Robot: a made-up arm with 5 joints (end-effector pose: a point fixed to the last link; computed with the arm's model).
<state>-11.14 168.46 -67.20 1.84 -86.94</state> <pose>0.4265 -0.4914 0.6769 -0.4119 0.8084 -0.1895 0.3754</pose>
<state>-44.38 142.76 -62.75 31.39 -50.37</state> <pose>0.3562 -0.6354 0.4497 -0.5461 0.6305 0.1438 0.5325</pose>
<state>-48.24 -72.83 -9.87 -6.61 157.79</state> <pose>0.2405 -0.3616 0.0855 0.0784 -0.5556 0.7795 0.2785</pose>
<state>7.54 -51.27 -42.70 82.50 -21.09</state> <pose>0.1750 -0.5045 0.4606 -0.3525 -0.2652 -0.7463 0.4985</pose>
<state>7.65 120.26 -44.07 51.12 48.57</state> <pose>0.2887 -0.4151 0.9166 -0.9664 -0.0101 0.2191 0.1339</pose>
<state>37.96 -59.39 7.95 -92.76 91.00</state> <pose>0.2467 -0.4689 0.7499 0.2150 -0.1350 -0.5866 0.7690</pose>
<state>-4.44 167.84 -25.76 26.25 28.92</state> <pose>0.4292 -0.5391 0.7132 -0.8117 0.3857 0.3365 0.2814</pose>
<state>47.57 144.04 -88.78 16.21 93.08</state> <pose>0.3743 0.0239 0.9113 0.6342 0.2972 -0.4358 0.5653</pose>
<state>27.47 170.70 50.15 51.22 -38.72</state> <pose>0.2695 -0.3329 0.9099 0.0053 0.9463 -0.0037 0.3233</pose>
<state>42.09 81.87 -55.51 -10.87 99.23</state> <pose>0.1286 -0.0503 1.0164 0.7300 0.2865 0.3561 0.5081</pose>
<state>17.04 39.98 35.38 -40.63 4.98</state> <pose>0.1287 -0.4959 0.7512 0.0523 0.2632 -0.4023 0.8753</pose>
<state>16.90 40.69 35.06 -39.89 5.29</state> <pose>0.1280 -0.4965 0.7522 0.0430 0.2639 -0.4058 0.8740</pose>
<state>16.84 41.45 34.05 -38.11 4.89</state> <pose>0.1262 -0.4964 0.7551 0.0291 0.2585 -0.4084 0.8750</pose>
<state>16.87 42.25 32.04 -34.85 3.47</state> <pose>0.1231 -0.4953 0.7605 0.0081 0.2447 -0.4094 0.8789</pose>
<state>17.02 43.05 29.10 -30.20 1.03</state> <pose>0.1188 -0.4929 0.7683 -0.0204 0.2244 -0.4075 0.8849</pose>
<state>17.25 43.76 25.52 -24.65 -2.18</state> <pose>0.1136 -0.4892 0.7773 -0.0545 0.2016 -0.4024 0.8913</pose>
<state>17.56 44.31 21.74 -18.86 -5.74</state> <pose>0.1082 -0.4844 0.7865 -0.0911 0.1804 -0.3947 0.8963</pose>
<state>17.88 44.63 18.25 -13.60 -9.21</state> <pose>0.1032 -0.4793 0.7943 -0.1247 0.1638 -0.3856 0.8994</pose>
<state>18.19 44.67 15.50 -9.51 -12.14</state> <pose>0.0992 -0.4747 0.8001 -0.1503 0.1523 -0.3771 0.9011</pose>
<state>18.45 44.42 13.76 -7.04 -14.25</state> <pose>0.0966 -0.4714 0.8032 -0.1641 0.1448 -0.3707 0.9026</pose>
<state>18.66 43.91 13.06 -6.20 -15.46</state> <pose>0.0954 -0.4696 0.8041 -0.1658 0.1399 -0.3666 0.9047</pose>
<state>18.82 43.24 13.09 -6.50 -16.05</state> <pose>0.0952 -0.4690 0.8035 -0.1587 0.1364 -0.3640 0.9076</pose>
